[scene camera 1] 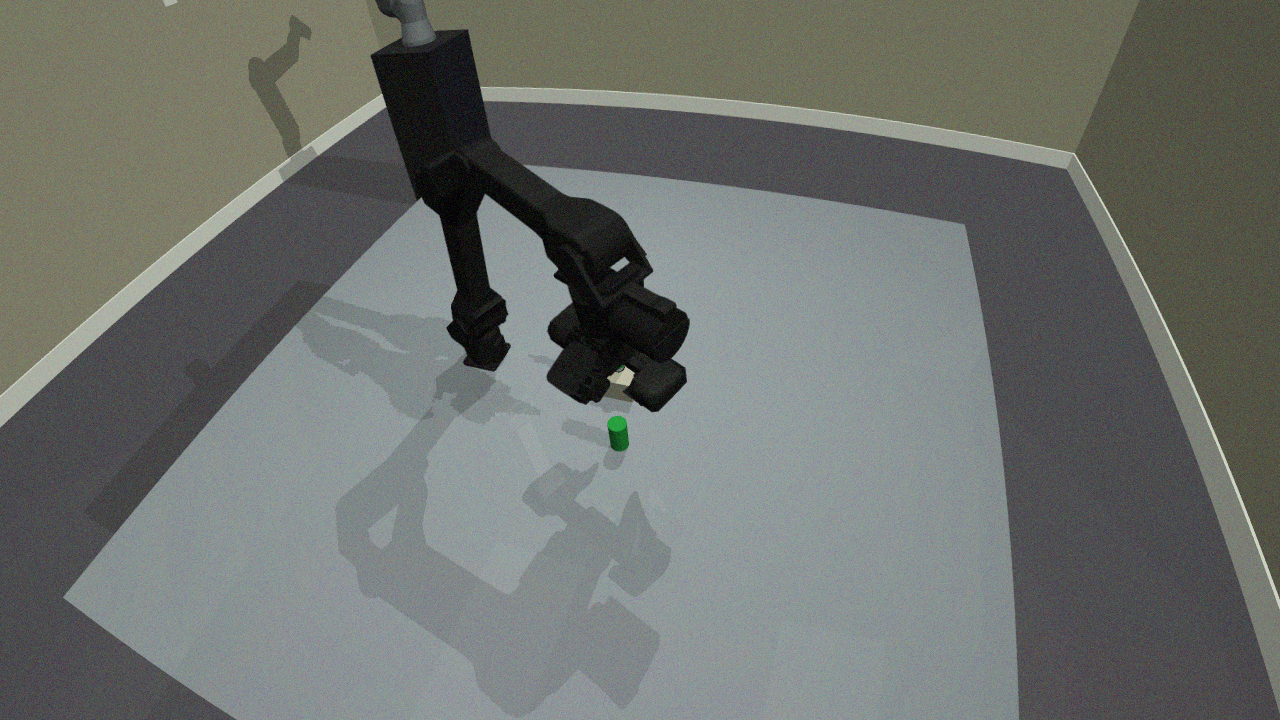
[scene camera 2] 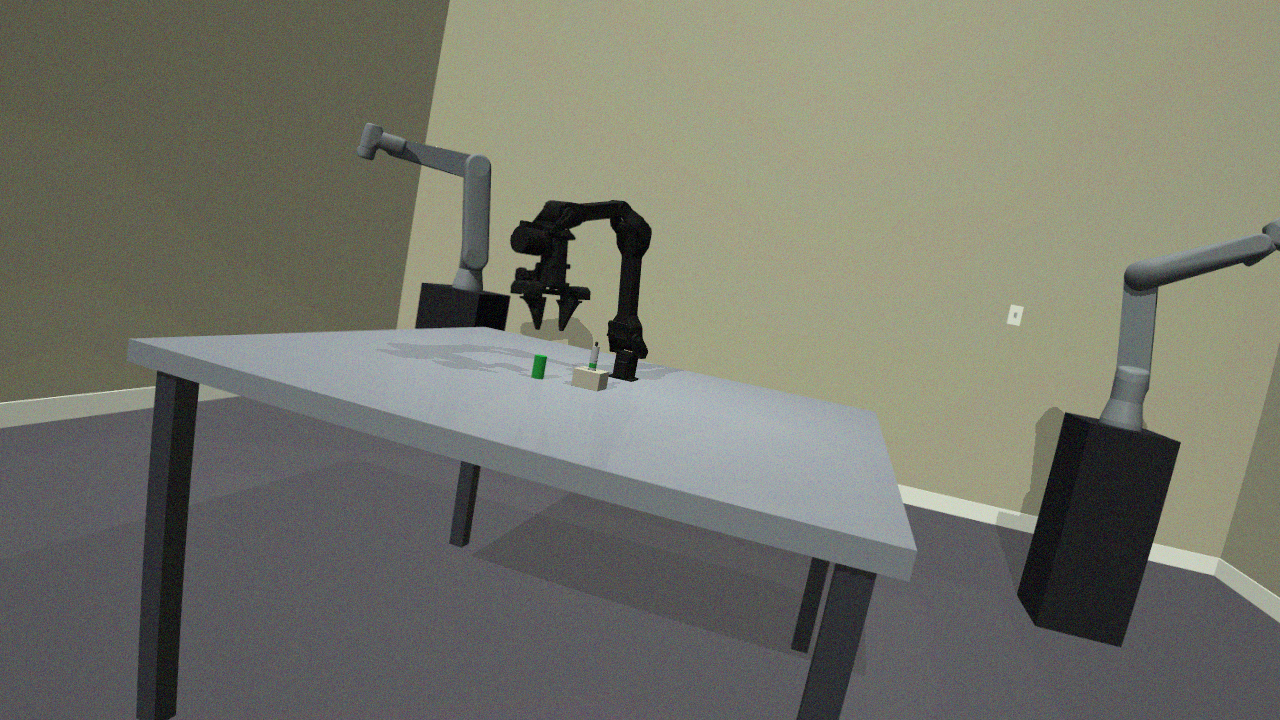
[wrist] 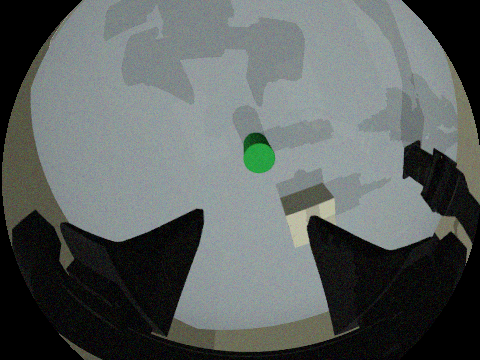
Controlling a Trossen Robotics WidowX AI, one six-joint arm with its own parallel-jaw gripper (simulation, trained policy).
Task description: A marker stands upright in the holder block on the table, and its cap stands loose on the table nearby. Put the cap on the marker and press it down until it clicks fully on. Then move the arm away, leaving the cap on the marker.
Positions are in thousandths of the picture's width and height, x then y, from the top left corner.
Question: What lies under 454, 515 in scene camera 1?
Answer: My gripper.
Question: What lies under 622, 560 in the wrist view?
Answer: A beige holder block.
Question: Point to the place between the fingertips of my gripper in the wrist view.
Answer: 536, 612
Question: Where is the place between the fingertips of my gripper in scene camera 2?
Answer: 429, 459
